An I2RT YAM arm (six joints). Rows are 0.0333 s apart.
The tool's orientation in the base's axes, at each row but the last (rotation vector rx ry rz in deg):
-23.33, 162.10, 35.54
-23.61, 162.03, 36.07
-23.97, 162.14, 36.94
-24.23, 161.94, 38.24
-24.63, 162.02, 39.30
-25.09, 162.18, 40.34
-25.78, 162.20, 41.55
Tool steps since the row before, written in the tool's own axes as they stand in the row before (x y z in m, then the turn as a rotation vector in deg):
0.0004, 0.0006, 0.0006, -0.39, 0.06, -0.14
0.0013, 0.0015, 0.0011, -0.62, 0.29, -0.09
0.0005, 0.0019, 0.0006, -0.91, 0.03, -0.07
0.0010, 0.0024, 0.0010, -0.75, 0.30, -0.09
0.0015, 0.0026, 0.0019, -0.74, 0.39, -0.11
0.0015, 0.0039, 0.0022, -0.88, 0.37, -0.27
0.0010, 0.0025, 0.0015, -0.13, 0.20, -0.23
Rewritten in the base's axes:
-0.0005, 0.0007, -0.0004, 0.33, 0.08, 0.25
-0.0015, 0.0015, -0.0007, 0.48, 0.35, 0.36
-0.0010, 0.0018, 0.0001, 0.83, 0.20, 0.31
-0.0016, 0.0023, -0.0002, 0.59, 0.39, 0.40
-0.0020, 0.0028, -0.0010, 0.55, 0.45, 0.45
-0.0024, 0.0040, -0.0006, 0.67, 0.39, 0.62
-0.0016, 0.0026, -0.0005, 0.03, 0.09, 0.32

